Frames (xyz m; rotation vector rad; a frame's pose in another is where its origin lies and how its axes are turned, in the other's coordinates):
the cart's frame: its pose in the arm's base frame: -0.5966 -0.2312 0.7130 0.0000 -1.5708 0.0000
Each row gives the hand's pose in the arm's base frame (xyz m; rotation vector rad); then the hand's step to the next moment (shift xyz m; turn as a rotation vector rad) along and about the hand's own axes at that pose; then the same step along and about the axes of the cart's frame.
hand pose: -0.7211 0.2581 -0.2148 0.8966 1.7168 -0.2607
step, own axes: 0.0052 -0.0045 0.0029 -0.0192 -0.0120 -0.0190
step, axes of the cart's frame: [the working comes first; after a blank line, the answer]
step, axes of the arm's base frame: -0.0014 -0.0026 -0.0069 -0.0204 -0.0054 0.0207

-0.0069 -0.0026 0.0014 0.0207 -0.0054 0.0204
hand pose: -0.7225 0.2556 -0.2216 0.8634 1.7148 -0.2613
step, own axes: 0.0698 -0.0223 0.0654 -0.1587 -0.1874 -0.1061
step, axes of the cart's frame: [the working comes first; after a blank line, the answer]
step, axes of the arm's base frame: 0.0277 -0.0249 -0.0909 -0.1889 -0.1359 0.1319

-0.0909 -0.0249 -0.0277 0.1319 -0.1359 0.1889
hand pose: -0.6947 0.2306 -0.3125 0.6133 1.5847 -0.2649
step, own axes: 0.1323 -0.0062 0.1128 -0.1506 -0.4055 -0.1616
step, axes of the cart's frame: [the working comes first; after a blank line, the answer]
step, axes of the arm's base frame: 0.0921 -0.0335 -0.1437 -0.3515 -0.2858 0.0894

-0.1437 -0.0335 -0.0921 0.0894 -0.2858 0.3515
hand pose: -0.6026 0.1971 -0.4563 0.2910 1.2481 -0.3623
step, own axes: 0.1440 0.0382 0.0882 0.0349 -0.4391 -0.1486
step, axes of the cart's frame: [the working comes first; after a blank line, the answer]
step, axes of the arm's base frame: 0.1317 -0.0168 -0.1111 -0.3037 -0.3416 -0.0847

-0.1111 -0.0168 -0.1317 -0.0847 -0.3416 0.3037
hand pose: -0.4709 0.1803 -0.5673 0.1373 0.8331 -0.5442
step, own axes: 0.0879 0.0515 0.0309 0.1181 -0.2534 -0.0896
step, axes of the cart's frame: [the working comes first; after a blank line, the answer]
step, axes of the arm's base frame: 0.0947 -0.0015 -0.0485 -0.1244 -0.2355 -0.1234

-0.0485 -0.0015 -0.0947 -0.1234 -0.2355 0.1244
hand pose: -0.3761 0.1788 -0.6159 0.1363 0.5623 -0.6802
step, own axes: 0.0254 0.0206 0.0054 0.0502 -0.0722 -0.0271
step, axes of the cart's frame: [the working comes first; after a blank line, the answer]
step, axes of the arm's base frame: 0.0315 0.0002 -0.0102 -0.0256 -0.0759 -0.0453

-0.0102 0.0002 -0.0315 -0.0453 -0.0759 0.0256
